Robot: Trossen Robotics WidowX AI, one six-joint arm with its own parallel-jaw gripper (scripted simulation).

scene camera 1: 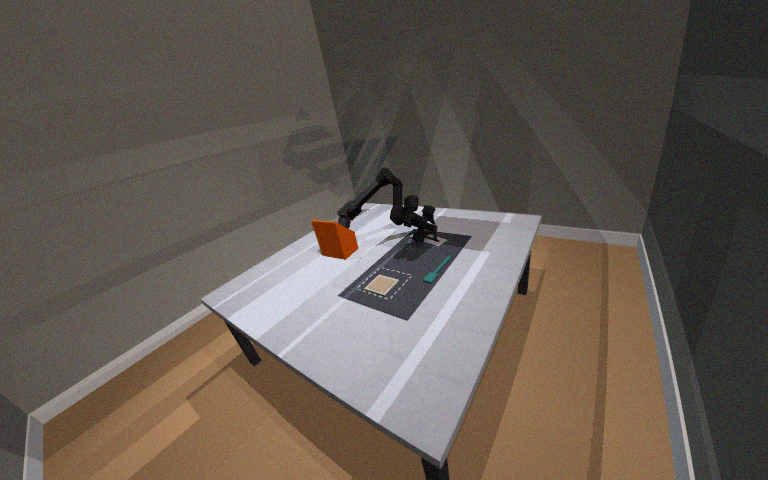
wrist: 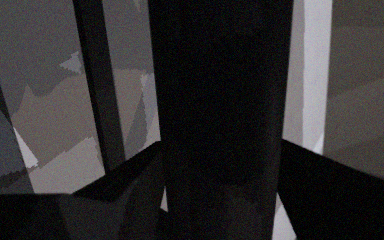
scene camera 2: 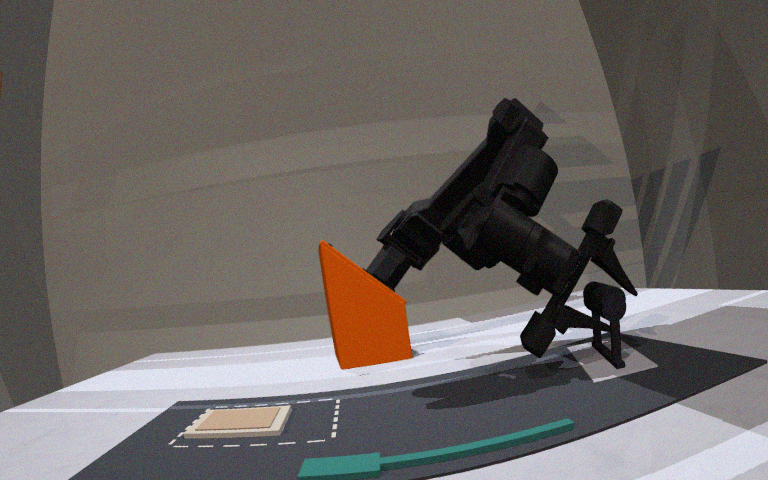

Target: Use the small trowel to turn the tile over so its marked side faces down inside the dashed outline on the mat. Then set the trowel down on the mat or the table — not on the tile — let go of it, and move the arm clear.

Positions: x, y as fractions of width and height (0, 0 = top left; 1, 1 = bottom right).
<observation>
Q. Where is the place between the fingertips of my gripper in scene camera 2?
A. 0.82, 0.65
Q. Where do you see a dark mat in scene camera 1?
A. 0.54, 0.54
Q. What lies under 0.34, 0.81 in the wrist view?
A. My gripper.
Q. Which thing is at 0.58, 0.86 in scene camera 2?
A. A dark mat.
</observation>
